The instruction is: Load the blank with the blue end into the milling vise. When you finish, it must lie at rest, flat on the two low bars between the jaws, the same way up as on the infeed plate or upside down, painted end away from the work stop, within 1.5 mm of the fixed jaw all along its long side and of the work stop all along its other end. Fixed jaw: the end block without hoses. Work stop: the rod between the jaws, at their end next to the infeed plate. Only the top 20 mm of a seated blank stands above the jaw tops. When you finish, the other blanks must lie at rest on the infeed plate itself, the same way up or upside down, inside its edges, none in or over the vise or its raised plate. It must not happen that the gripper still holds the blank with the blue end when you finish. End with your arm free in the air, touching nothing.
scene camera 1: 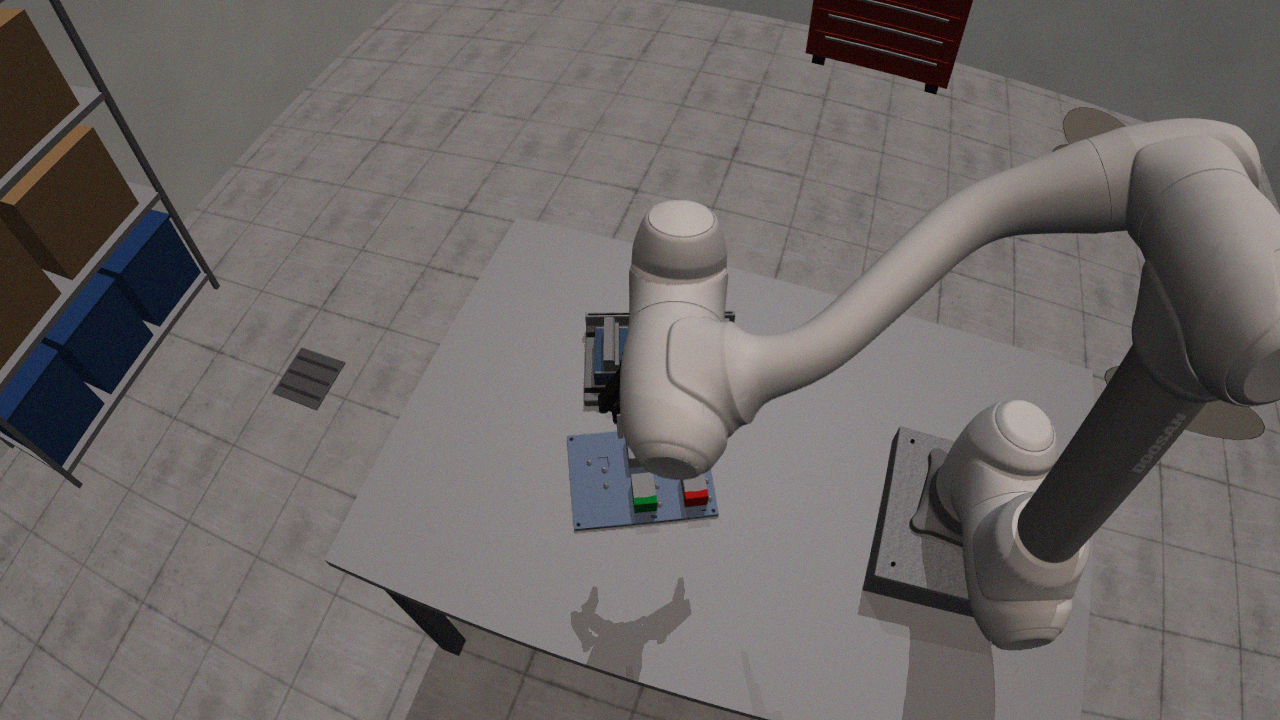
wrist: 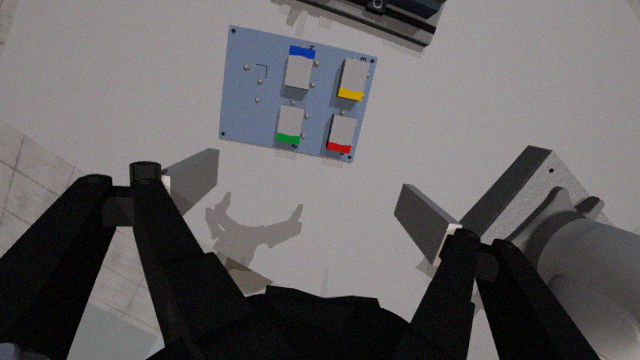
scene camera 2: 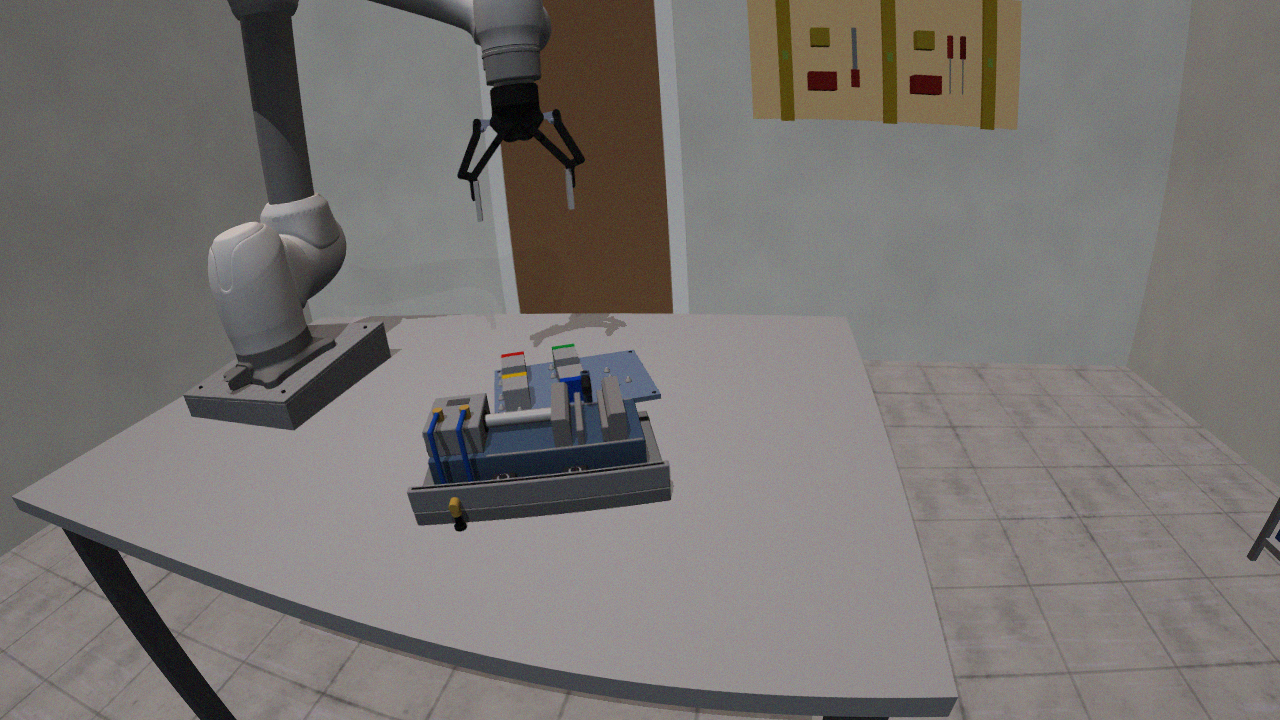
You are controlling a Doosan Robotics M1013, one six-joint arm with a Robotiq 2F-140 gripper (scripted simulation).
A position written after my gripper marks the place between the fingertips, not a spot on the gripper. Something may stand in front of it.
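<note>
Scene camera 1 shows a green-ended blank (scene camera 1: 643, 486) and a red-ended blank (scene camera 1: 695, 493). From scene camera 2 I see my gripper (scene camera 2: 525, 214), a vise (scene camera 2: 524, 437) and a yellow-ended blank (scene camera 2: 515, 388). In the wrist view: the yellow-ended blank (wrist: 353, 75), the red-ended blank (wrist: 341, 130) and the green-ended blank (wrist: 290, 122).
</note>
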